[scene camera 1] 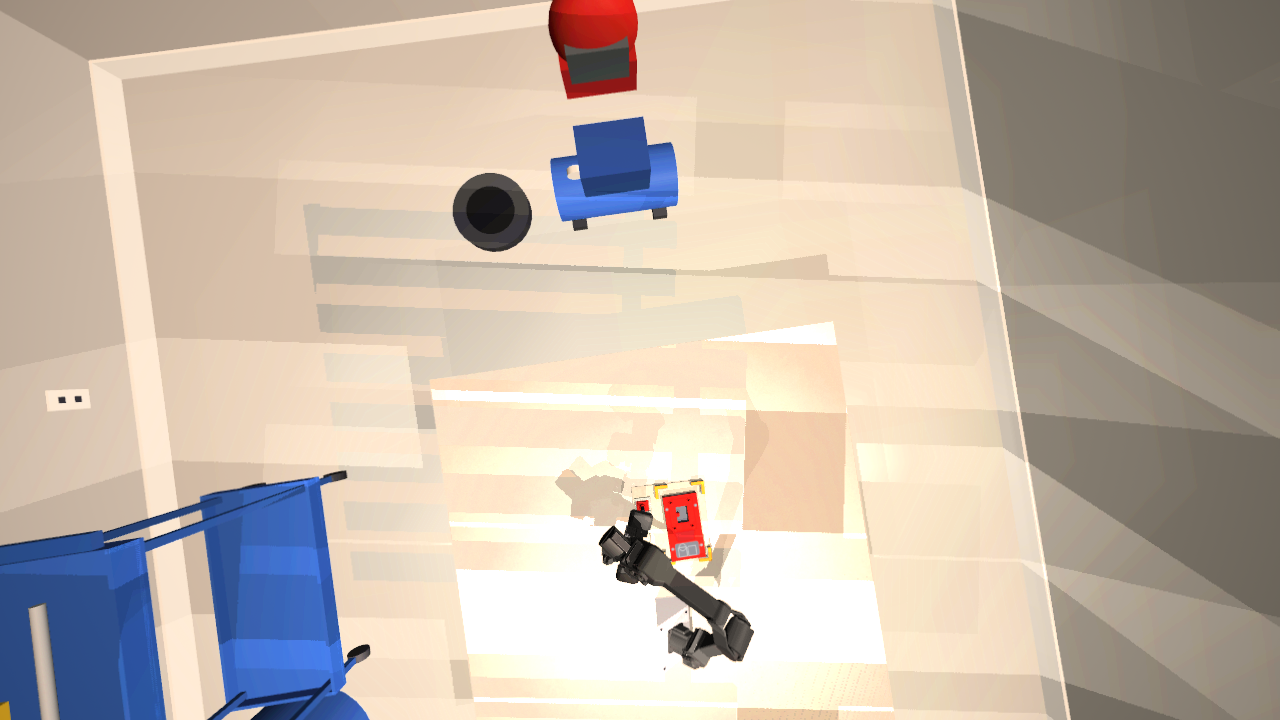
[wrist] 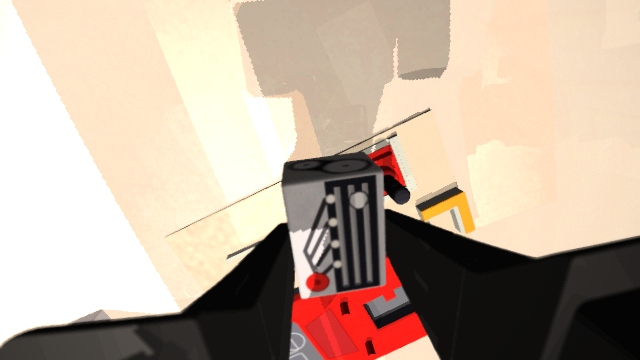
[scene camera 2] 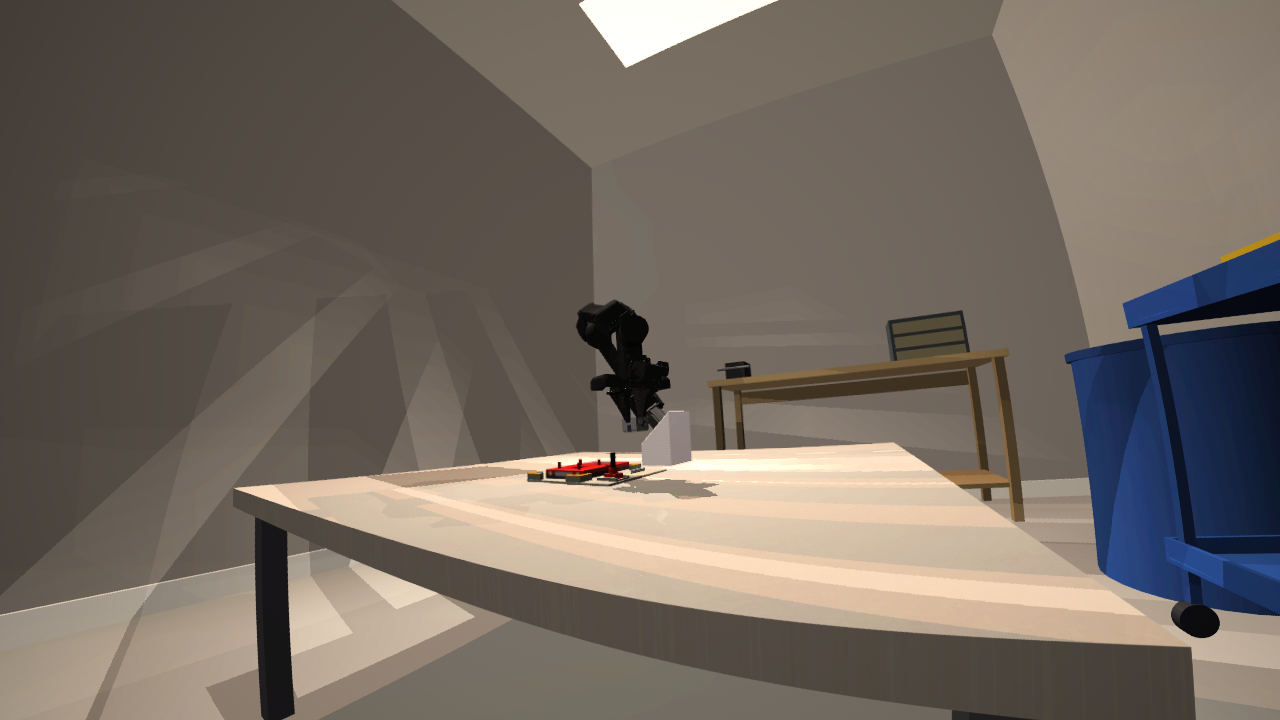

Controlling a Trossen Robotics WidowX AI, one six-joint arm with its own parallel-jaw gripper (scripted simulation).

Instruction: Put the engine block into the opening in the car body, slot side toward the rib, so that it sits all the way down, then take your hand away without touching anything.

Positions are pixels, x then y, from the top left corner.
Labels:
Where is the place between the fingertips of my gripper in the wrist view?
At 335,226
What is my gripper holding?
An engine block.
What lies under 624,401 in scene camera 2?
My gripper.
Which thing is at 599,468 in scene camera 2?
A red car body.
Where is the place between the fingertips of my gripper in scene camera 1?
633,534

